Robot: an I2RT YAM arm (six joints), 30 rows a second.
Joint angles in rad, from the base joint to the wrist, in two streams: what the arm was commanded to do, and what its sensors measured. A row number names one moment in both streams.
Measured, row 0: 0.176 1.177 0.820 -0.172 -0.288 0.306
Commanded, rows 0 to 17: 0.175 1.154 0.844 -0.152 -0.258 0.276; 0.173 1.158 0.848 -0.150 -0.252 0.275; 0.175 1.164 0.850 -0.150 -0.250 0.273; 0.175 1.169 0.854 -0.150 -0.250 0.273; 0.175 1.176 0.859 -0.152 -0.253 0.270; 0.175 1.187 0.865 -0.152 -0.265 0.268; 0.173 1.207 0.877 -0.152 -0.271 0.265; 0.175 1.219 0.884 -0.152 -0.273 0.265; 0.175 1.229 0.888 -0.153 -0.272 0.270; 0.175 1.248 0.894 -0.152 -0.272 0.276; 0.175 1.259 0.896 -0.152 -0.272 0.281; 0.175 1.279 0.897 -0.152 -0.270 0.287; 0.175 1.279 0.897 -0.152 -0.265 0.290; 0.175 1.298 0.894 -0.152 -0.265 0.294; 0.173 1.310 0.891 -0.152 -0.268 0.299; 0.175 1.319 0.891 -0.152 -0.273 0.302; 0.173 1.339 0.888 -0.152 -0.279 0.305; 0.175 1.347 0.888 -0.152 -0.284 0.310
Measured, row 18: 0.176 1.325 0.834 -0.172 -0.270 0.294
